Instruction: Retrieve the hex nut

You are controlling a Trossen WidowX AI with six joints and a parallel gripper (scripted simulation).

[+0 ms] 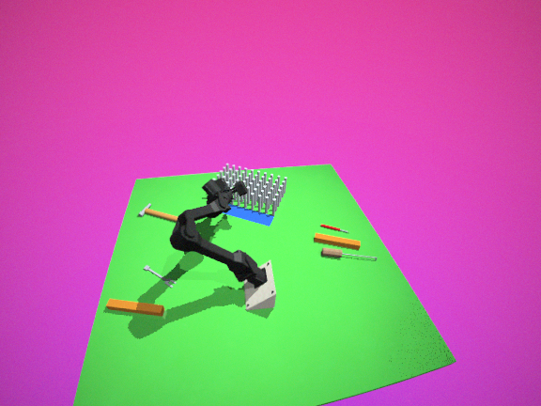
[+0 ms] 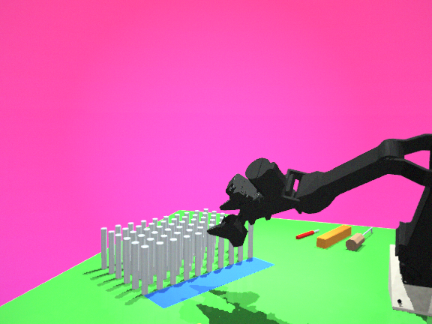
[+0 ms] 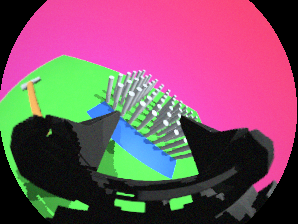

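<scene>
Now: gripper tip 55 cm to the left of the hook tool, 36 cm past it and 15 cm above it. The rest, counted from my gripper tip: wrench: 36 cm behind, 33 cm to the left, 16 cm below; then blue taped strip: 16 cm below, 4 cm to the right; then hex nut: 17 cm ahead, 16 cm below, 8 cm to the right.
</scene>
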